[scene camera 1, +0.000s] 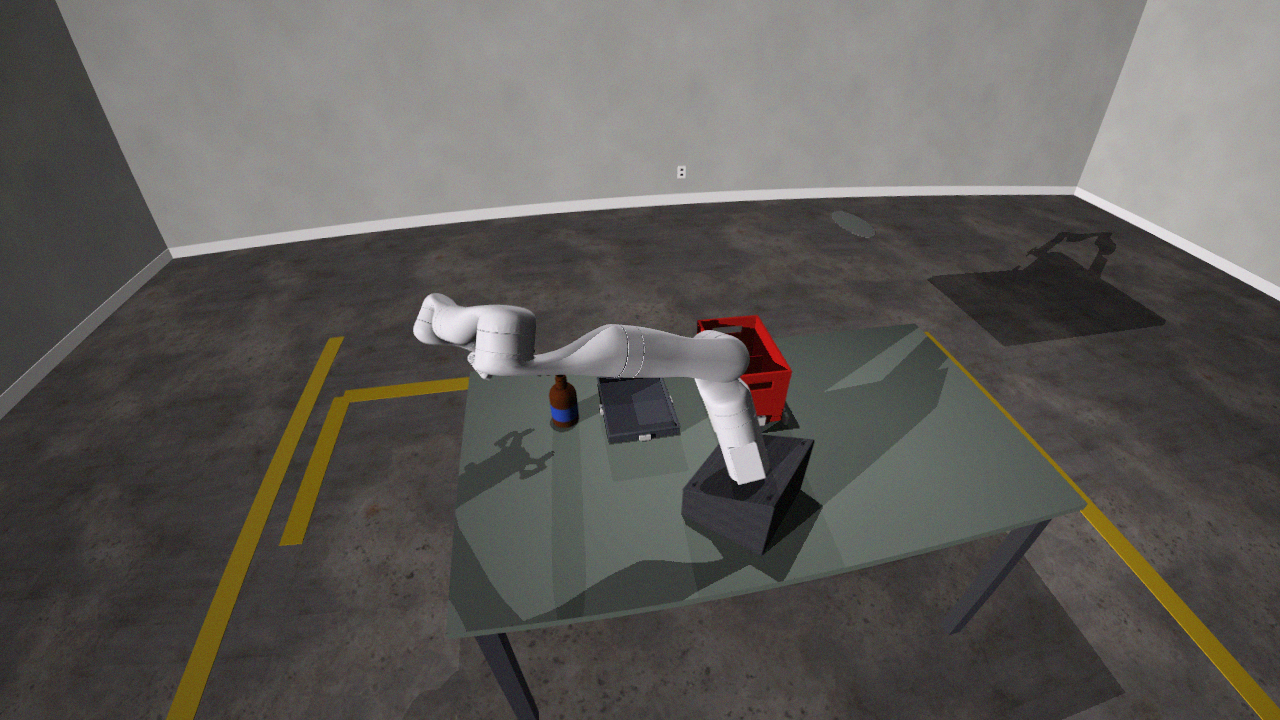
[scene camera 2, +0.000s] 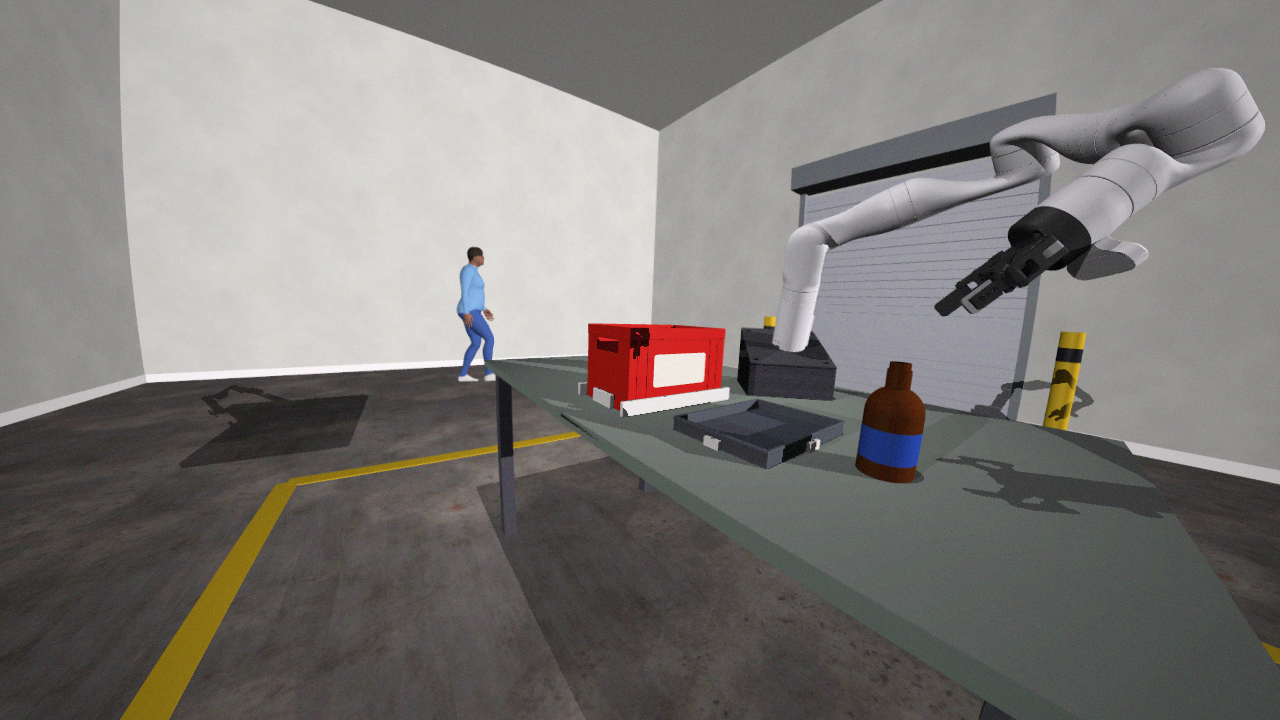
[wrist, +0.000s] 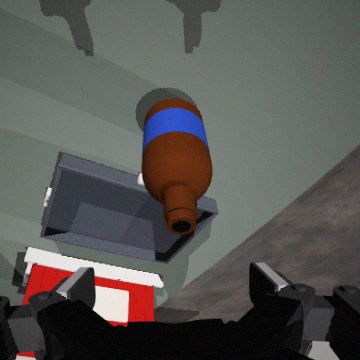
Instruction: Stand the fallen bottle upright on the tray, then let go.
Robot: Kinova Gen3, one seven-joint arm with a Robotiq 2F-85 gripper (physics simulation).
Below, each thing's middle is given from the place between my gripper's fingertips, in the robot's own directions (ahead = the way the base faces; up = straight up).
Right now the brown bottle (scene camera 1: 563,398) is 150 mm below my hand, 40 mm ahead of it and 30 mm to the right of it.
